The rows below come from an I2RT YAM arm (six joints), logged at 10 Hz.
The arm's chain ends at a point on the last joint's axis. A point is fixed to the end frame.
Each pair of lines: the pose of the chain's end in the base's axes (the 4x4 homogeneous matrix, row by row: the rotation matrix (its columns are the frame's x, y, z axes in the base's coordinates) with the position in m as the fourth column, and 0 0 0 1 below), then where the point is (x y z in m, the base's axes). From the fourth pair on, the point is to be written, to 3 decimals.
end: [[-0.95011, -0.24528, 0.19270, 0.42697], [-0.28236, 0.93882, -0.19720, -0.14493], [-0.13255, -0.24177, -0.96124, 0.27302], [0, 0, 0, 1]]
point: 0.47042 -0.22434 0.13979
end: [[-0.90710, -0.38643, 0.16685, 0.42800], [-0.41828, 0.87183, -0.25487, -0.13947], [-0.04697, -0.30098, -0.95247, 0.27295], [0, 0, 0, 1]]
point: 0.47495 -0.22394 0.14409
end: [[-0.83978, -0.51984, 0.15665, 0.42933], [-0.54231, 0.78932, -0.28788, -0.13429], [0.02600, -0.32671, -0.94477, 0.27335], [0, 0, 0, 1]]
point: 0.48172 -0.21926 0.14693
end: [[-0.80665, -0.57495, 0.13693, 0.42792], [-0.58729, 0.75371, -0.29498, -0.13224], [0.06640, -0.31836, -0.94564, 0.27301], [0, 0, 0, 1]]
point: 0.480 -0.216 0.146
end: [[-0.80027, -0.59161, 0.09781, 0.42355], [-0.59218, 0.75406, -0.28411, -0.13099], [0.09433, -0.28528, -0.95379, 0.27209], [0, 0, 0, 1]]
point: 0.471 -0.213 0.142
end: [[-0.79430, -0.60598, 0.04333, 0.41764], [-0.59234, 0.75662, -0.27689, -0.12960], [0.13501, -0.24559, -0.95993, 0.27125], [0, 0, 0, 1]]
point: 0.457 -0.211 0.138
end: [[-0.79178, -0.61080, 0.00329, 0.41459], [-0.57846, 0.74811, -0.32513, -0.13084], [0.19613, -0.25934, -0.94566, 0.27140], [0, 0, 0, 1]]
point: 0.448 -0.219 0.141
